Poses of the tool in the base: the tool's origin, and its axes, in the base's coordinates. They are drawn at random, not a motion.
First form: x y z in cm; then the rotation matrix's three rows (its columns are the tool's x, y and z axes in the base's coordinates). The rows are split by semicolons.
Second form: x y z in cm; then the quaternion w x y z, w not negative. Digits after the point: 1 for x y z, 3 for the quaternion.
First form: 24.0 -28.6 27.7; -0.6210 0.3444 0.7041; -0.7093 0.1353 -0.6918; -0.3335 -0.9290 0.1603
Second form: 24.0 -28.6 27.7 0.411 -0.144 0.632 -0.641
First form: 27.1 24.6 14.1; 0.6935 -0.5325 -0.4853; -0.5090 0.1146 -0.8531; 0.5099 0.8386 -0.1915
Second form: 27.1 24.6 14.1 0.636 0.665 -0.391 0.009
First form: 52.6 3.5 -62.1; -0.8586 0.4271 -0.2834; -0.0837 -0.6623 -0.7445; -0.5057 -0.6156 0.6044
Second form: 52.6 3.5 -62.1 0.144 0.223 0.385 -0.884
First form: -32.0 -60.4 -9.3; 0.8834 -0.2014 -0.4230; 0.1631 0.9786 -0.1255; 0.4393 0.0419 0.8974
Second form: -32.0 -60.4 -9.3 0.969 0.043 -0.222 0.094
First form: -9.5 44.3 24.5; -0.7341 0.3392 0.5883; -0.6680 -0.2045 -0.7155; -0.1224 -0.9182 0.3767
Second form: -9.5 44.3 24.5 0.331 -0.153 0.537 -0.761
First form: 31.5 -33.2 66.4; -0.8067 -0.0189 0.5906; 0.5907 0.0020 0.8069; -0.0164 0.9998 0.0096
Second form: 31.5 -33.2 66.4 0.226 0.213 0.671 0.673
